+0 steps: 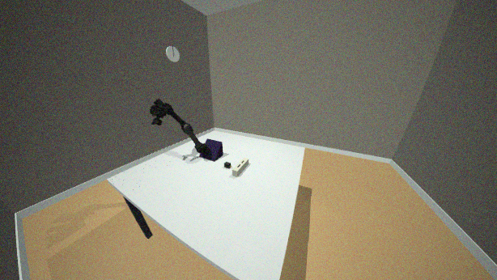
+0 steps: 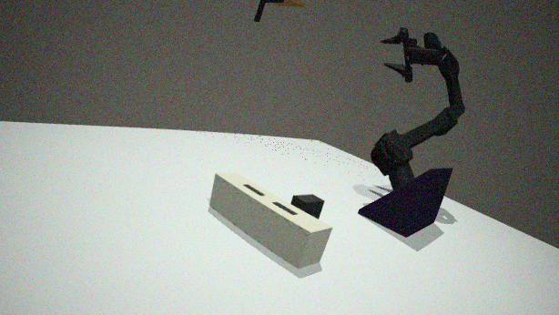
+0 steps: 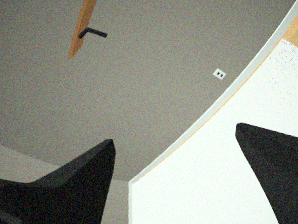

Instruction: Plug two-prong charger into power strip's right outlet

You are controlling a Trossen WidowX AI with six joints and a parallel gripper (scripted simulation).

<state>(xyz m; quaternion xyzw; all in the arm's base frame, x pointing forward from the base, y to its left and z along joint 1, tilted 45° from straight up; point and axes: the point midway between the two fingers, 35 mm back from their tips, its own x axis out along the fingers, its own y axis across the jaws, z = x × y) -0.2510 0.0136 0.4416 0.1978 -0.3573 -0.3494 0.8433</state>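
Right now my gripper tip is 490 mm short of the two-prong charger, 300 mm to the right of it and 380 mm above it.
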